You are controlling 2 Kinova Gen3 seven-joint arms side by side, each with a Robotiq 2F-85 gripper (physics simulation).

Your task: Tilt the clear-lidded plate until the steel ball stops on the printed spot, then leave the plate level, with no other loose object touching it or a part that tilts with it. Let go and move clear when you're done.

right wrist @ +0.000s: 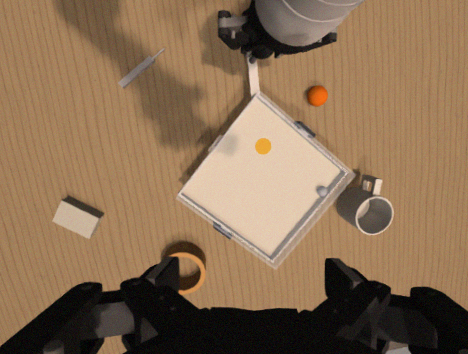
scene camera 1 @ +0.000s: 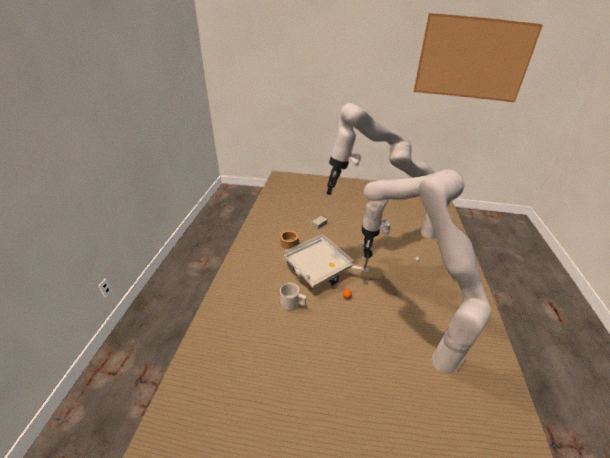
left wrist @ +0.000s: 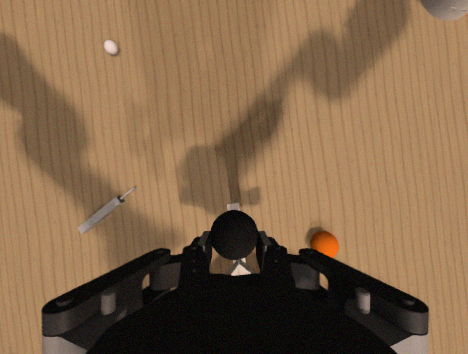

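Note:
The clear-lidded plate (scene camera 1: 312,257) (right wrist: 240,175) stands raised on its mount and looks tilted down toward the mug's side. The steel ball (scene camera 1: 308,277) (right wrist: 322,191) lies at the wall on that side, away from the orange printed spot (scene camera 1: 331,264) (right wrist: 263,146). A pale bar (scene camera 1: 357,267) (right wrist: 253,77) runs from the plate's corner to an upright rod with a black ball knob (left wrist: 234,235). My left gripper (scene camera 1: 368,253) (left wrist: 234,242) is shut on this knob. My right gripper (scene camera 1: 329,192) (right wrist: 251,273) is open and empty, high above the table, beyond the plate in the scene view.
A grey mug (scene camera 1: 289,297) (right wrist: 374,215) stands close beside the plate. An orange ball (scene camera 1: 347,294) (left wrist: 325,244) (right wrist: 317,95), a brown ring-shaped cup (scene camera 1: 289,240) (right wrist: 202,272), a pale block (scene camera 1: 320,222) (right wrist: 77,219), a grey tool (left wrist: 101,215) (right wrist: 136,72) and a small white ball (scene camera 1: 417,258) (left wrist: 111,47) lie around.

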